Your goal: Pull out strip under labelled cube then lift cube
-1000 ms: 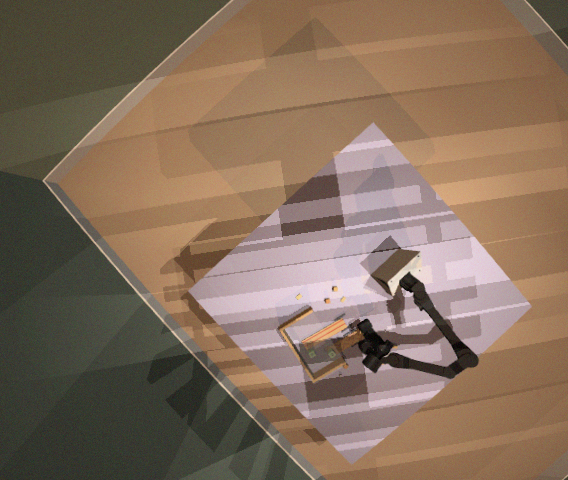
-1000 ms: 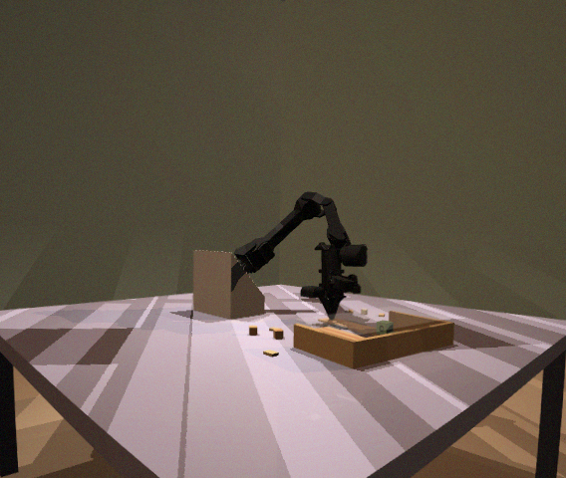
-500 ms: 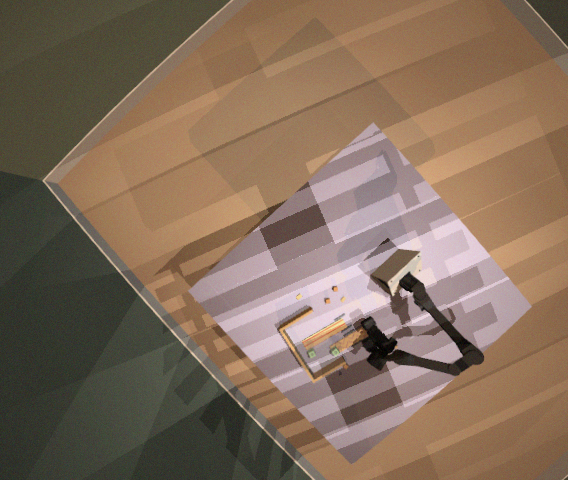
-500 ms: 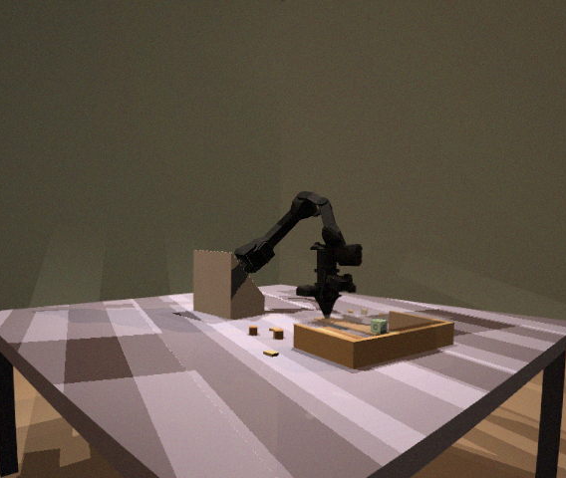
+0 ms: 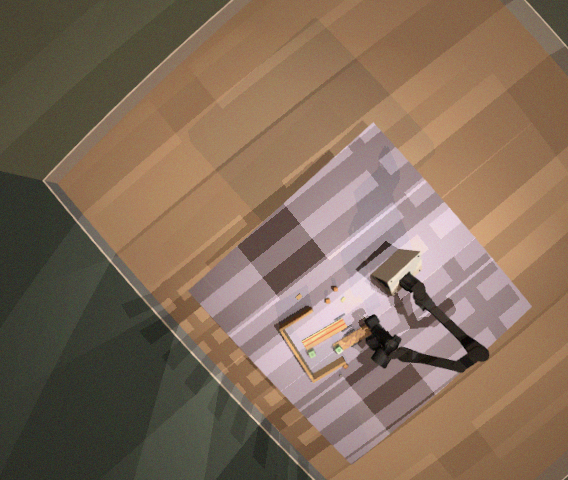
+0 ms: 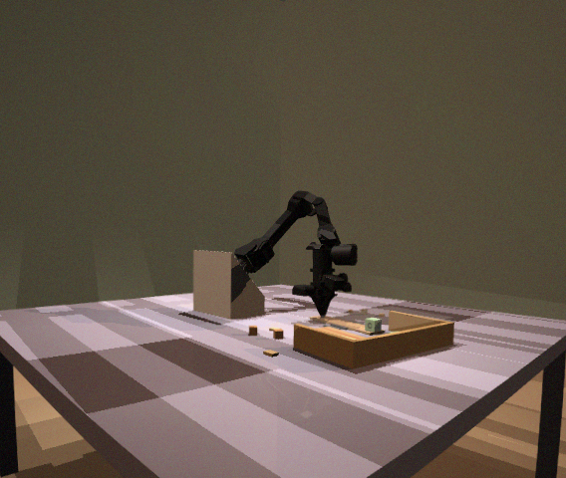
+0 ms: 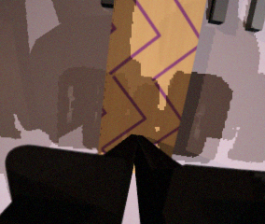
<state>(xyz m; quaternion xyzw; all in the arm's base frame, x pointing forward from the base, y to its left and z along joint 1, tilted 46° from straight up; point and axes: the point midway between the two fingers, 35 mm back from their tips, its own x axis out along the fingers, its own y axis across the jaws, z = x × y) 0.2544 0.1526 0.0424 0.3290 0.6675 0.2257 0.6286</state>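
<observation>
My gripper tip is now 100 mm short of the purple zigzag strip and 20 mm to the left of it.
</observation>
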